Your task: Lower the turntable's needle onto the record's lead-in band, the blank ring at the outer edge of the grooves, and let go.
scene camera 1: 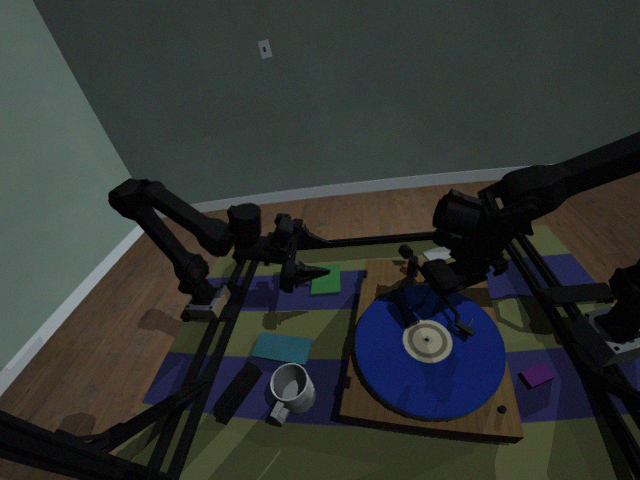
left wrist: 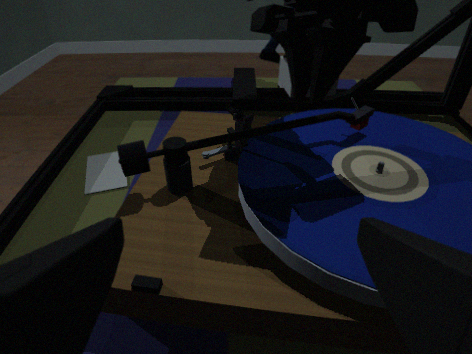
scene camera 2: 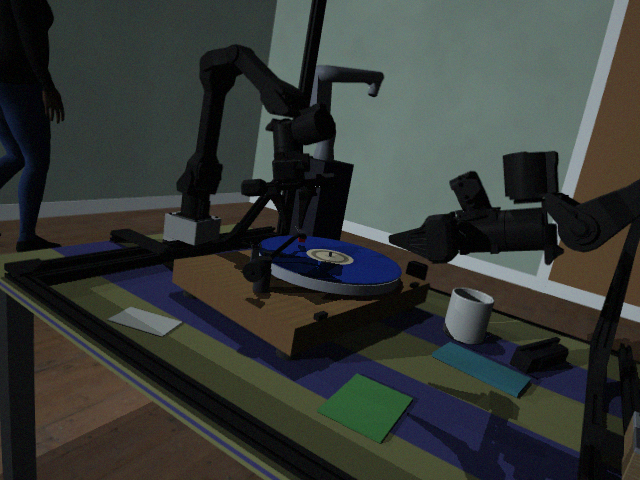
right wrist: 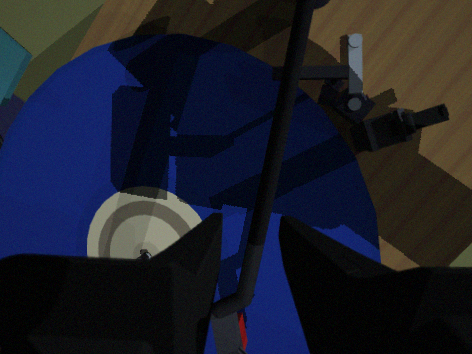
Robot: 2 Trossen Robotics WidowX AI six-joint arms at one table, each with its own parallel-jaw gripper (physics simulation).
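Frame: origin at the left arm's base, x ahead, y down, z left, level; millimetres.
Seen in the pictures: left gripper, between the fingertips: (scene camera 1: 330,257) (left wrist: 243,230) (scene camera 2: 399,236); right gripper, between the fingertips: (scene camera 1: 446,292) (left wrist: 306,102) (scene camera 2: 293,229) (right wrist: 250,224); left arm's base, origin of its link: (scene camera 1: 205,296); right arm's base, origin of its link: (scene camera 1: 617,327) (scene camera 2: 193,216).
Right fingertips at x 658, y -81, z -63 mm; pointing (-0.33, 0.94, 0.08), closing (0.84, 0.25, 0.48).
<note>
Pixels of each thing's top centre, then the offset from my right fingertips to it. "*": a spot on its surface instead.
- blue record, centre of its top: (right wrist: 146,257) (left wrist: 379,170) (scene camera 2: 330,256) (scene camera 1: 427,340) dx -46, dy +53, dz -79 mm
- black tonearm, a spot on its surface: (left wrist: 270,128) * dx -17, dy +24, dz +38 mm
- white mug, a spot on its surface: (scene camera 2: 468,314) * dx -335, dy +87, dz -134 mm
- green card, centre of its top: (scene camera 2: 367,403) (scene camera 1: 326,278) dx -308, dy +143, dz +188 mm
- teal card, centre of its top: (scene camera 2: 481,365) (scene camera 1: 281,347) dx -394, dy +138, dz -57 mm
- black block, centre of its top: (scene camera 2: 546,346) (scene camera 1: 232,387) dx -475, dy +109, dz -183 mm
- purple block, centre of its top: (scene camera 1: 537,374) dx +187, dy +131, dz -124 mm
- white paper, centre of its top: (left wrist: 106,170) (scene camera 2: 145,320) (scene camera 1: 440,253) dx +59, dy +145, dz +279 mm
The turntable's wooden base (scene camera 1: 385,410) (scene camera 2: 237,295) (left wrist: 175,246) carries a blue record (scene camera 1: 413,381) (scene camera 2: 366,269) (left wrist: 312,225) (right wrist: 90,140) with a cream label. The black tonearm (scene camera 1: 452,309) (scene camera 2: 280,245) (left wrist: 270,128) (right wrist: 277,140) reaches over the record. Its headshell (scene camera 1: 466,329) (left wrist: 360,117) (right wrist: 227,330) hangs a little above the inner grooves, close beside the label. My right gripper (scene camera 1: 444,281) (scene camera 2: 296,224) (right wrist: 250,224) straddles the tonearm with a gap on each side and does not grip it. My left gripper (scene camera 1: 320,272) (scene camera 2: 396,236) (left wrist: 243,230) is wide open and empty, off the turntable's side.
A white mug (scene camera 1: 292,387) (scene camera 2: 468,314), a green card (scene camera 1: 327,280) (scene camera 2: 366,407), a teal card (scene camera 1: 282,348) (scene camera 2: 480,369) and a black block (scene camera 1: 237,391) (scene camera 2: 537,352) lie on the striped mat. A purple block (scene camera 1: 536,374) and white paper (scene camera 1: 437,253) (left wrist: 102,172) lie near the turntable. Black frame rails (scene camera 1: 375,239) border it.
</note>
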